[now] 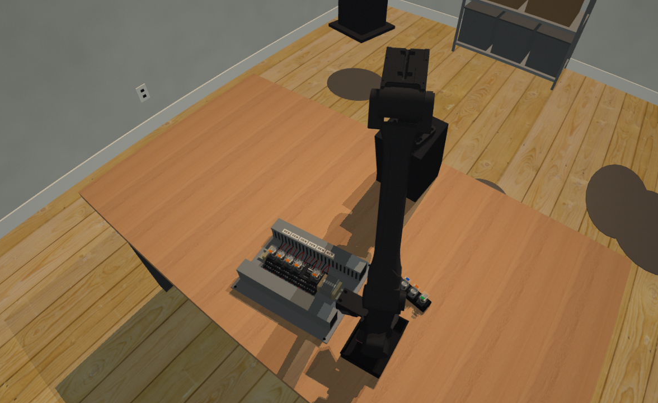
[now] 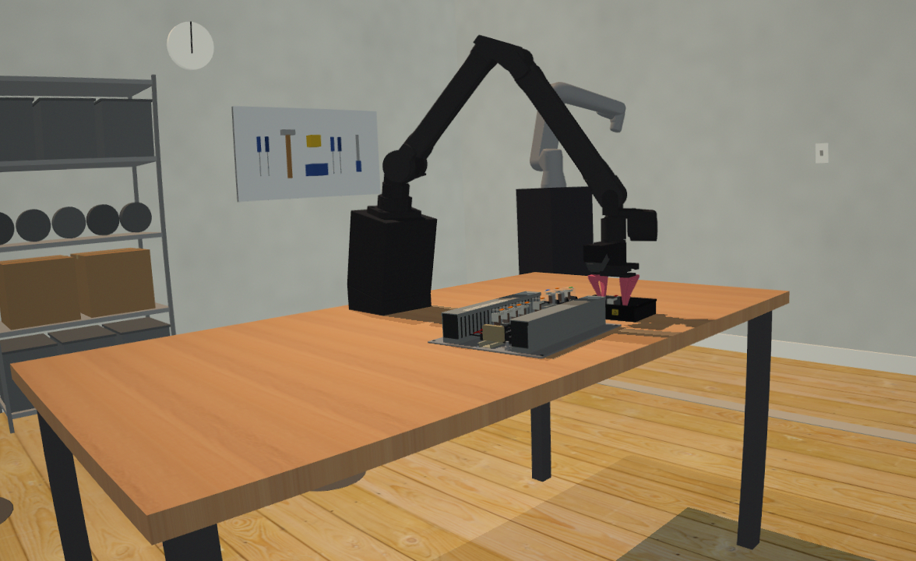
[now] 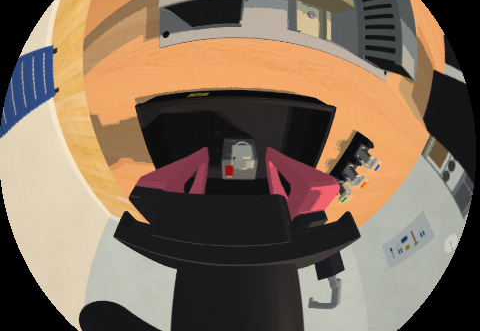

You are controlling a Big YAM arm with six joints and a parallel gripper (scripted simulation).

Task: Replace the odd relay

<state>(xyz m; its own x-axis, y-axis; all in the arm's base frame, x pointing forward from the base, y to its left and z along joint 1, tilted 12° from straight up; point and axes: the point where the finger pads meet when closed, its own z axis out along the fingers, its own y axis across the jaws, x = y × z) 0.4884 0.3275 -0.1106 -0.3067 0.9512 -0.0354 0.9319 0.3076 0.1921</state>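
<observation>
My gripper is now 1 cm above the black tray. From my hand the other things lie so: blue-button relay: 17 cm behind, 5 cm to the right; green-button relay: 17 cm behind, 1 cm to the left; black spare holder: 17 cm behind, 2 cm to the right, 2 cm below.
</observation>
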